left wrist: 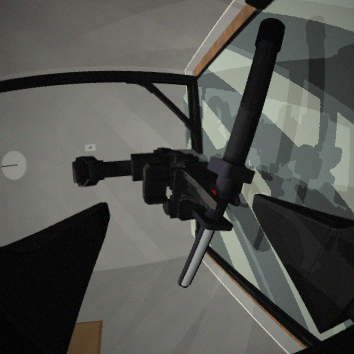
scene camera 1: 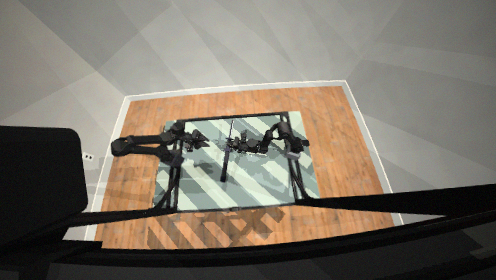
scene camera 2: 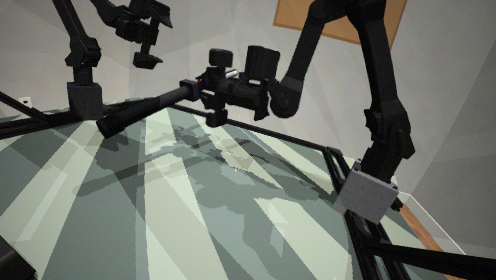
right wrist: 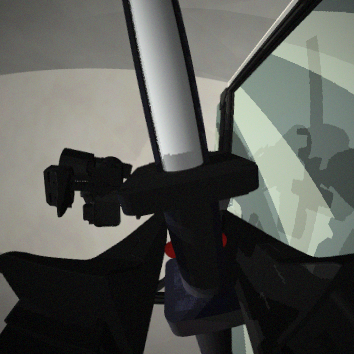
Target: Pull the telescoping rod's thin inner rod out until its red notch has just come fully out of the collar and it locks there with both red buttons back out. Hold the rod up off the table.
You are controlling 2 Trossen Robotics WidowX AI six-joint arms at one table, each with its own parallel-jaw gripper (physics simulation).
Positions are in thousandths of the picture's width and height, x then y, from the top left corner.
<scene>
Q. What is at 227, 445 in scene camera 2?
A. A telescoping rod.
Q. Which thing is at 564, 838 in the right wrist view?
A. A telescoping rod.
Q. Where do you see a telescoping rod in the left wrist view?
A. At 651, 476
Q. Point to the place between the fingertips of my right gripper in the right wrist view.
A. At 547, 609
</scene>
